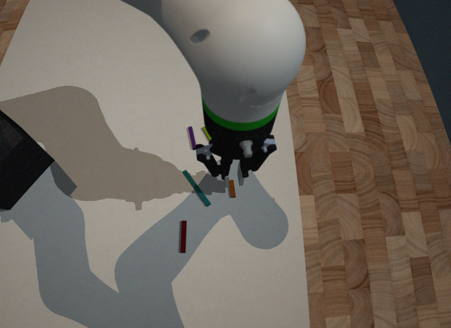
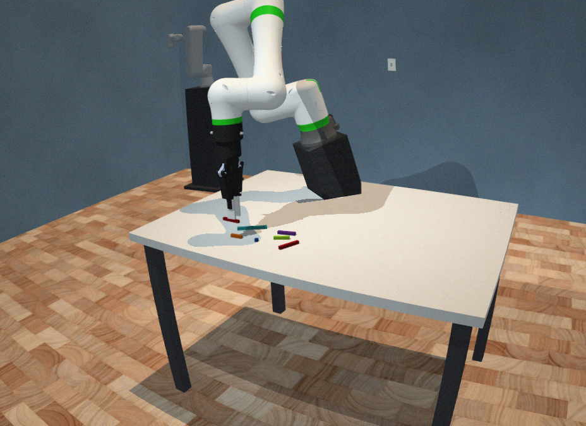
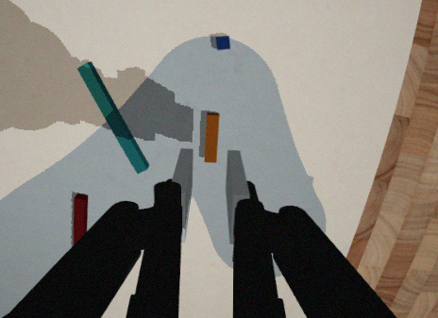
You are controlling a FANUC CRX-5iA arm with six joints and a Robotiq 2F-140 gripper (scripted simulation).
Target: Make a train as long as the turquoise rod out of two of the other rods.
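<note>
Now: hand 100 mm above the orange rod. Also, from my hand: lime rod: 40 mm behind, 140 mm to the left, 100 mm below; small blue rod: 80 mm to the left, 100 mm below; turquoise rod: 80 mm behind, 10 mm to the left, 100 mm below.
</note>
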